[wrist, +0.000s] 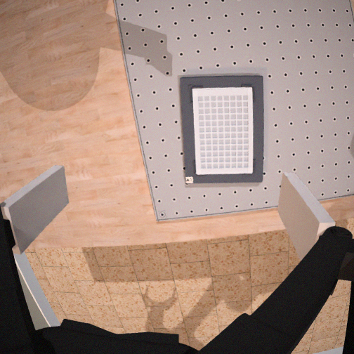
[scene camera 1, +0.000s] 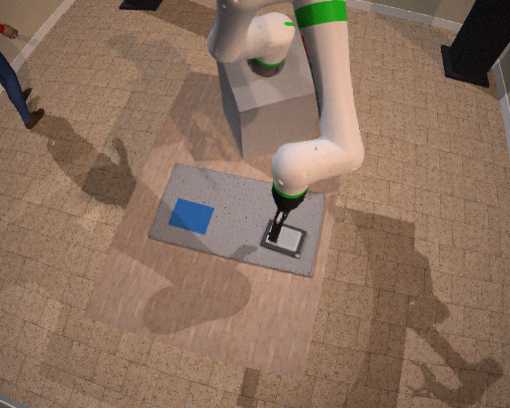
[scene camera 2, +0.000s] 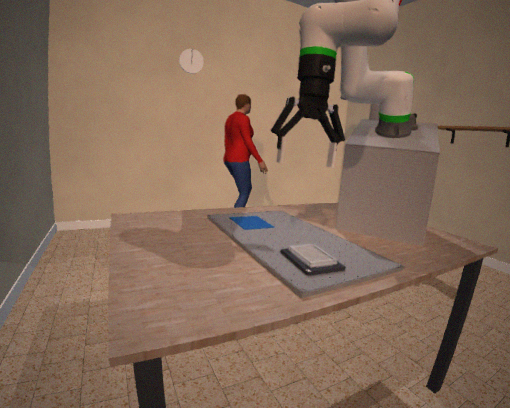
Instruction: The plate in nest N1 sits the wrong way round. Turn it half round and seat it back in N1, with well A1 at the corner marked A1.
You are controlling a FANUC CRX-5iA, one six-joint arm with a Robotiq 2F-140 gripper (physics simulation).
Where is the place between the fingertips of my gripper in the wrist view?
At 168,188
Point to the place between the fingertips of my gripper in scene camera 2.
305,164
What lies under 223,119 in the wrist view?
A white well plate.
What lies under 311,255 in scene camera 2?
A white well plate.
